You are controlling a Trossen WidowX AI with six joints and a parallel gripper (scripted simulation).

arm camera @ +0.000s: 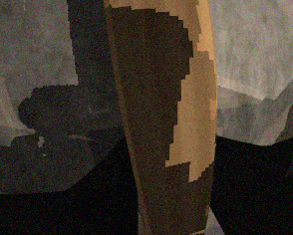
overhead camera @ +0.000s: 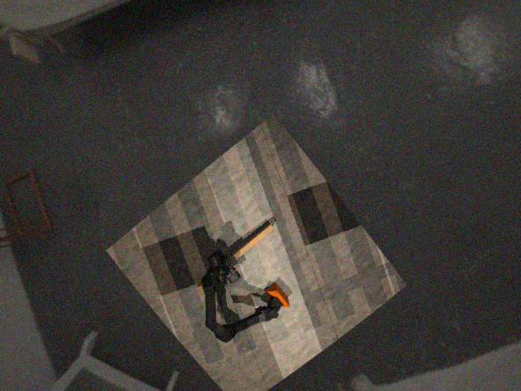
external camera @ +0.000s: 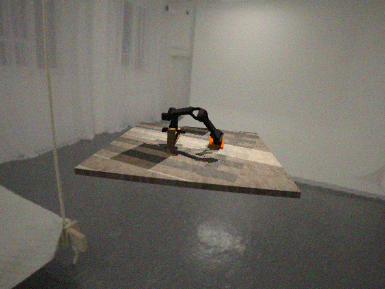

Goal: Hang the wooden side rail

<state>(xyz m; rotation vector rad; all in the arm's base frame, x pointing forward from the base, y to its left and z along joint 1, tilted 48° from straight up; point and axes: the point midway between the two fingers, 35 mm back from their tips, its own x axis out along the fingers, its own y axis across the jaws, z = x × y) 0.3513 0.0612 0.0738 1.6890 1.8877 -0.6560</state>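
My gripper tip is now 140 mm to the right of the headboard post, 40 mm below it and 10 mm past it.
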